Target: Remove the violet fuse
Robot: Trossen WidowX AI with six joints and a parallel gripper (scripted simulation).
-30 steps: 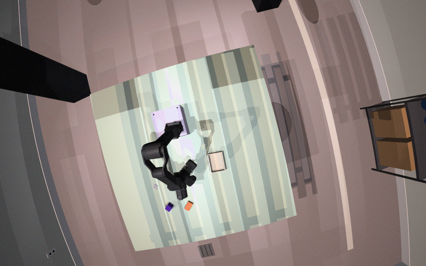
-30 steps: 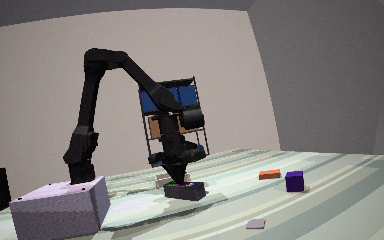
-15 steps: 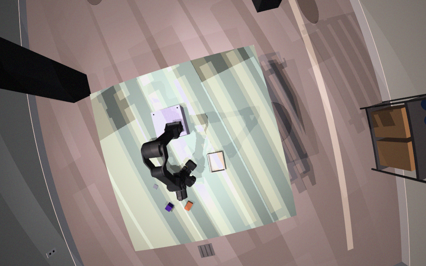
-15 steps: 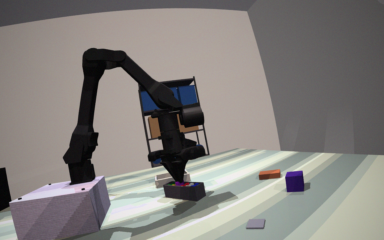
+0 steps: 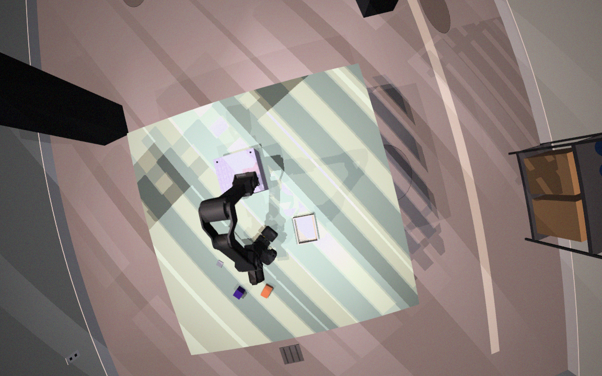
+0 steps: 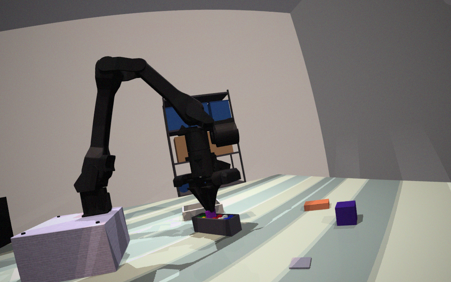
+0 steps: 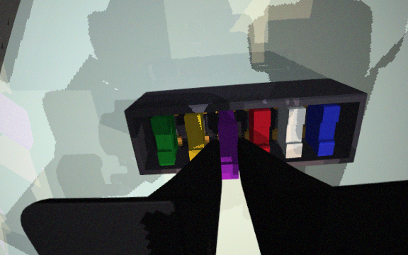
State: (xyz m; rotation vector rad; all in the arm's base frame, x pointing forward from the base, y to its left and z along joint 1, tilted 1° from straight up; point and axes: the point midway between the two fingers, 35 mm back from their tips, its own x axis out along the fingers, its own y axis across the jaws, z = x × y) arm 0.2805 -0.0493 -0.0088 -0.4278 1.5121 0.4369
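Right now my gripper tip is 30 mm above the yellow fuse, 10 mm to the right of it and 10 mm past it. The rest, counted from my gripper tip: green fuse (30 mm to the left, 30 mm below, 20 mm behind); violet fuse (10 mm below); red fuse (30 mm below, 20 mm to the right, 10 mm ahead).
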